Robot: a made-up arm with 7 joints. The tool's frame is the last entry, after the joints.
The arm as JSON. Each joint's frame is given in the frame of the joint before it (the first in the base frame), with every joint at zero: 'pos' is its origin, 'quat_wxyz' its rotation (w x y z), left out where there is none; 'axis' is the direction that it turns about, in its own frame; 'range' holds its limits. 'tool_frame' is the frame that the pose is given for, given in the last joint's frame.
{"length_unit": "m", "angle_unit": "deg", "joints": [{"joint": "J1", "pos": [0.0, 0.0, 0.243], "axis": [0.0, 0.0, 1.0], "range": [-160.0, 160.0]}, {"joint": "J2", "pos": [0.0, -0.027, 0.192], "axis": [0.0, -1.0, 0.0], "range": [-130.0, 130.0]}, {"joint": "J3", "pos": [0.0, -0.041, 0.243], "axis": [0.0, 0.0, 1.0], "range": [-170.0, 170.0]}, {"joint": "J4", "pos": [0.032, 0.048, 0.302], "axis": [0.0, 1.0, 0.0], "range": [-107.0, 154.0]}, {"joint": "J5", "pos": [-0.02, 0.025, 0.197], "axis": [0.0, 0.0, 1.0], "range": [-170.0, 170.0]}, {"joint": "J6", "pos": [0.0, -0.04, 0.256], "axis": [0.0, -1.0, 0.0], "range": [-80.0, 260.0]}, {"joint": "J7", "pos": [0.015, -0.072, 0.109], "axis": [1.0, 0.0, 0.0], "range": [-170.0, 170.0]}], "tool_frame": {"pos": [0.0, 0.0, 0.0], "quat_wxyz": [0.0, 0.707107, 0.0, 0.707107]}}
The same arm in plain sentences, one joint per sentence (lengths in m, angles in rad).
The arm has seven revolute joints in a row. What follows holds with every joint at zero, and every direction is one of the base frame's.
Joint 1 is mounted 0.2430 m along +z from the base frame's origin and turns about +z, from -2.7925 to 2.7925 rad.
Joint 2 is mounted 0.0270 m along -y and 0.1920 m along +z from joint 1 and turns about -y, from -2.2689 to 2.2689 rad.
Joint 3 is mounted 0.0410 m along -y and 0.2430 m along +z from joint 2 and turns about +z, from -2.9671 to 2.9671 rad.
Joint 4 is mounted 0.0320 m along +x and 0.0480 m along +y and 0.3020 m along +z from joint 3 and turns about +y, from -1.8675 to 2.6878 rad.
Joint 5 is mounted 0.0200 m along -x and 0.0250 m along +y and 0.1970 m along +z from joint 4 and turns about +z, from -2.9671 to 2.9671 rad.
Joint 6 is mounted 0.0400 m along -y and 0.2560 m along +z from joint 5 and turns about -y, from -1.3963 to 4.5379 rad.
Joint 7 is mounted 0.0150 m along +x and 0.0720 m along -y and 0.1090 m along +z from joint 6 and turns about +x, from -2.9671 to 2.9671 rad.
The tool frame, which is the frame that the pose is given for, is mounted at the same point as joint 7; its axes are the base frame's turned by roll 3.1416, pitch -1.5708 and yaw 0.0000 rad (as in URDF: about the fixed x, then y, then z).

